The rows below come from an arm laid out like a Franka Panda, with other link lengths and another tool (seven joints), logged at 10 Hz.
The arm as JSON. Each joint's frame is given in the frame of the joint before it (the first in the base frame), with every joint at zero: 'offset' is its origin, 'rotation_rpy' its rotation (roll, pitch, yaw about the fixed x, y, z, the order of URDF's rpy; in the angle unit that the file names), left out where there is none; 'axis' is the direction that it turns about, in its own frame. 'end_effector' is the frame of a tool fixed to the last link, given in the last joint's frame.
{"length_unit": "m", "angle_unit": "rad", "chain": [
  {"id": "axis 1", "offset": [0.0, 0.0, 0.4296], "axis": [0.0, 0.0, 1.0]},
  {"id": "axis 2", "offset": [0.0, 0.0, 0.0], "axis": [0.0, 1.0, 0.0]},
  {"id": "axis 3", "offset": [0.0, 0.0, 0.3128], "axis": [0.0, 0.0, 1.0]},
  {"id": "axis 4", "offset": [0.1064, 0.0, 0.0], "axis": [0.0, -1.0, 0.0]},
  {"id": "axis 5", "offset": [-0.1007, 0.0, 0.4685], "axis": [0.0, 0.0, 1.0]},
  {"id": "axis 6", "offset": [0.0, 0.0, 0.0], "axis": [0.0, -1.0, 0.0]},
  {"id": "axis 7", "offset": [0.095, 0.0, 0.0], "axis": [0.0, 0.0, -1.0]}
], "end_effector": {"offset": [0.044, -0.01, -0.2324], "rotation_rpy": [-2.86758, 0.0, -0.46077]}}
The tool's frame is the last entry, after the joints.
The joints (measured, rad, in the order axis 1, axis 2, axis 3, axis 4, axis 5, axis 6, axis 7), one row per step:
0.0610 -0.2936 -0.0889 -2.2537 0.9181 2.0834 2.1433
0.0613 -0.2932 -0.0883 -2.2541 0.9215 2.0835 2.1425
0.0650 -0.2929 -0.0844 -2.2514 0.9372 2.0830 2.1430
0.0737 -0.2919 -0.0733 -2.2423 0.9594 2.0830 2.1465
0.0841 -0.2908 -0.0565 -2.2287 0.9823 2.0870 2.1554
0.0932 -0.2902 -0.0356 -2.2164 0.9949 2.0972 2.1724
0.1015 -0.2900 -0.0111 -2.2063 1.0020 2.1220 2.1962
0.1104 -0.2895 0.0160 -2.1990 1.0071 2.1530 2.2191
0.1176 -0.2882 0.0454 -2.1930 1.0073 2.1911 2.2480
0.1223 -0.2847 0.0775 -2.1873 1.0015 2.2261 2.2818
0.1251 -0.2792 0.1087 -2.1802 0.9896 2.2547 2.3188
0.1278 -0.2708 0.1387 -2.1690 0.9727 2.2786 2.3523
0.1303 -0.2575 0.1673 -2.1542 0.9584 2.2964 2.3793
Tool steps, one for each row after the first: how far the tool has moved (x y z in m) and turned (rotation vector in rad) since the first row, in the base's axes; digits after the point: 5 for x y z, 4 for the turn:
0.00002 0.00093 -0.00012 0.0027 0.0001 0.0000
0.00062 0.00739 0.00296 0.0163 -0.0018 0.0015
0.00178 0.02181 0.01006 0.0345 -0.0075 0.0101
0.00338 0.04037 0.01997 0.0524 -0.0155 0.0194
0.00416 0.05897 0.02851 0.0604 -0.0200 0.0255
0.00583 0.07709 0.03584 0.0609 -0.0262 0.0208
0.00680 0.09627 0.04126 0.0579 -0.0338 0.0157
0.00790 0.11475 0.04532 0.0509 -0.0402 0.0035
0.00764 0.13349 0.04724 0.0408 -0.0406 -0.0071
0.00651 0.15109 0.04811 0.0288 -0.0363 -0.0154
0.00542 0.16837 0.04909 0.0140 -0.0349 -0.0173
0.00440 0.18604 0.04913 0.0025 -0.0331 -0.0125

